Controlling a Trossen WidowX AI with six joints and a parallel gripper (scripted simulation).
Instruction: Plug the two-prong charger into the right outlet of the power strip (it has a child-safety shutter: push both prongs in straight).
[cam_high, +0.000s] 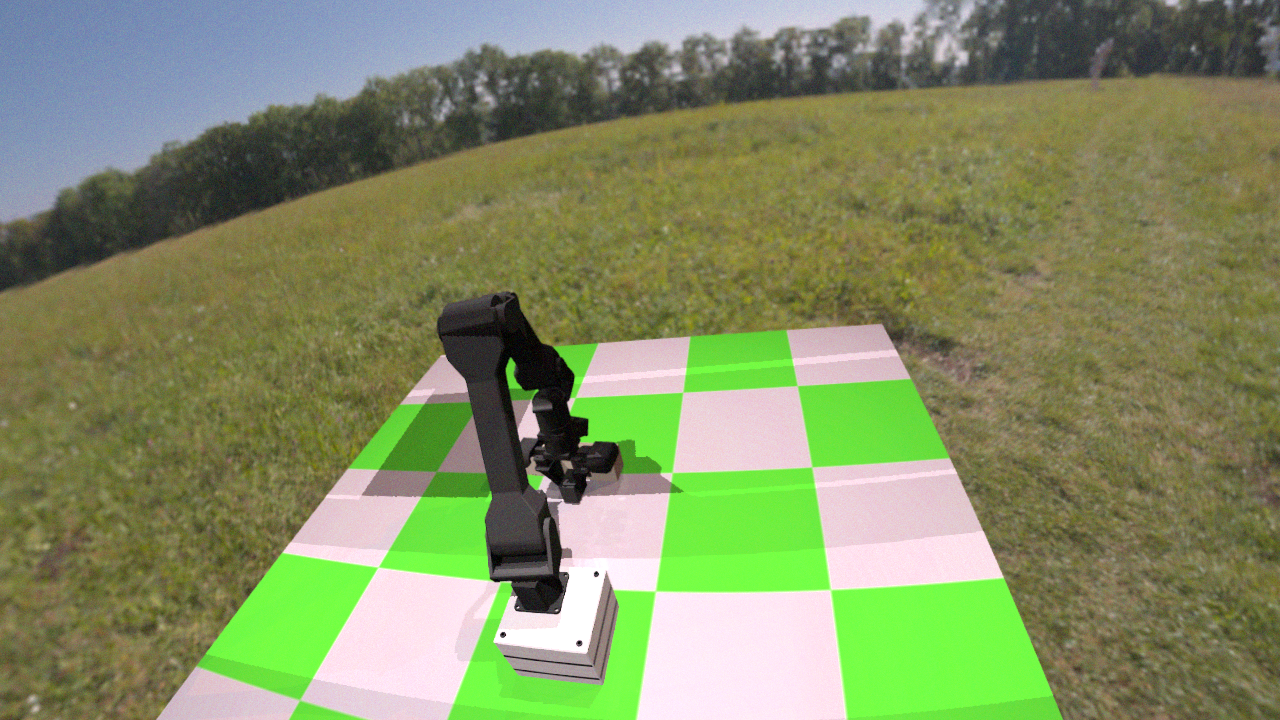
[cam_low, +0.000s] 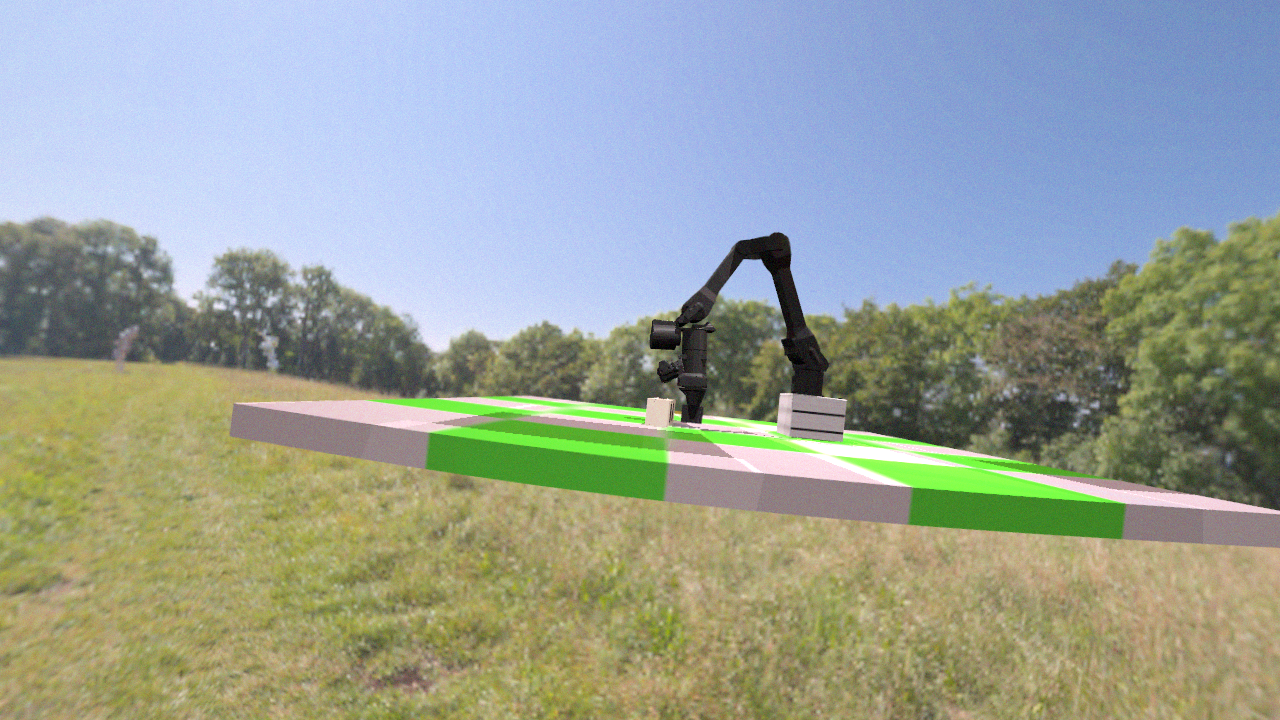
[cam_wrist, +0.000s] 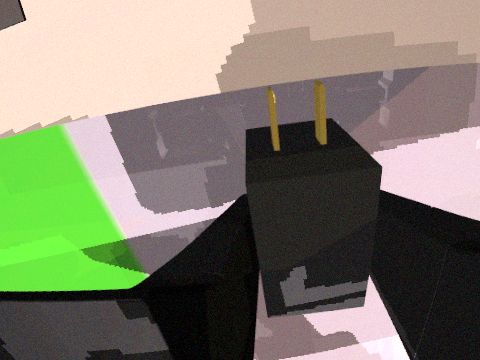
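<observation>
The black two-prong charger lies 20 mm ahead of my gripper tip and 10 mm above it.
</observation>
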